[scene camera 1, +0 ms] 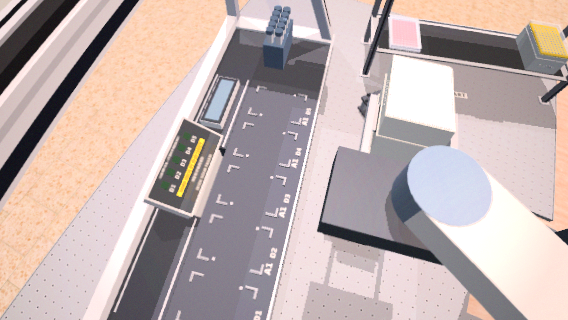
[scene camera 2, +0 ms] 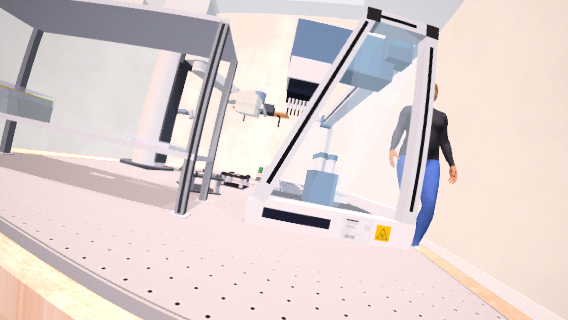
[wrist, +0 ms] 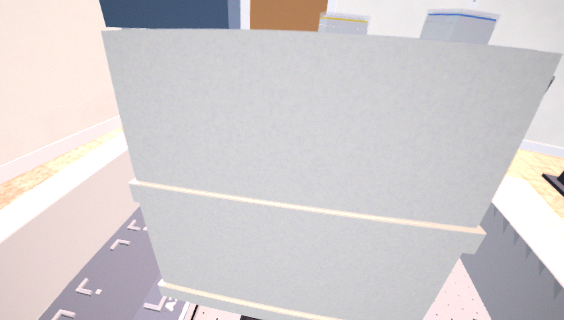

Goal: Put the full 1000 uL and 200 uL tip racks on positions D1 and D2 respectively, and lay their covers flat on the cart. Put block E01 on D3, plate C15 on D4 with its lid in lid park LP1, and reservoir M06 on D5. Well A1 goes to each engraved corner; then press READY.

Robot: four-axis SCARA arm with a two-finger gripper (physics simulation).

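Observation:
My gripper (scene camera 1: pixel 416 120) is shut on a pale, tall two-tier box (scene camera 1: pixel 419 97) (scene camera 2: pixel 248 103) (wrist: pixel 310 125), apparently covered. It holds the box upright and raised, beside the deck near D4 and D5. One finger shows along its left side; the other is hidden. The box's contents and label cannot be read. The dark deck (scene camera 1: pixel 257 185) shows corner marks for D1 to D5; D1 is cut off. A yellow-topped rack (scene camera 1: pixel 547 41) and a pink plate (scene camera 1: pixel 406 33) are on the cart. A yellow-striped rack (wrist: pixel 344 25) and a blue-striped rack (wrist: pixel 459 27) stand behind the box.
The instrument panel (scene camera 1: pixel 162 194) with a yellow bar and a small screen (scene camera 1: pixel 220 100) flank the deck. A blue bottle block (scene camera 1: pixel 276 52) stands at its far end. The arm (scene camera 1: pixel 505 235) crosses the right. A frame post (scene camera 2: pixel 206 120) rises left of the instrument. A person (scene camera 2: pixel 437 135) stands behind it.

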